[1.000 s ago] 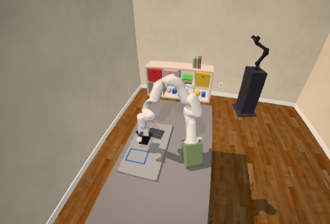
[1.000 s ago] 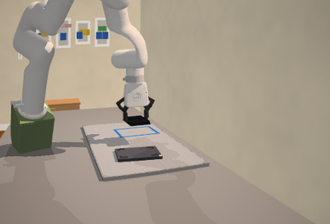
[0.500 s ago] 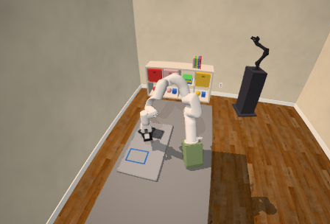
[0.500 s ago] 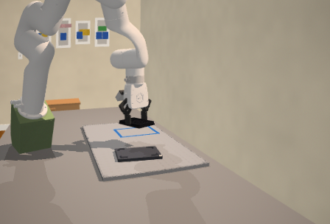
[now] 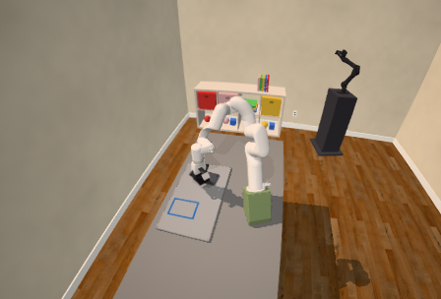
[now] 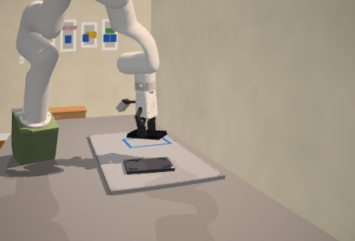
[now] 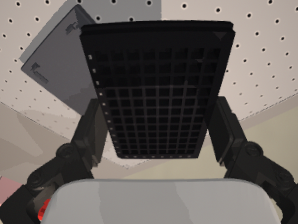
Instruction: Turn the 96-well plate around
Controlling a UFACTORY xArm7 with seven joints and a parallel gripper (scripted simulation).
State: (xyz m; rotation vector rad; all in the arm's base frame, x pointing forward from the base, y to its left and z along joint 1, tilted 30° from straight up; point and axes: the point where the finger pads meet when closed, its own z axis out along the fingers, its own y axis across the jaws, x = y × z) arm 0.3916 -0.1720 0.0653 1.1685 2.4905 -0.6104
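Right now my hand is 10 cm above the dark plate nest N1, 8 cm to the left of it and 4 cm past it. From my hand the other things lie so: black 96-well plate: 1 cm below.
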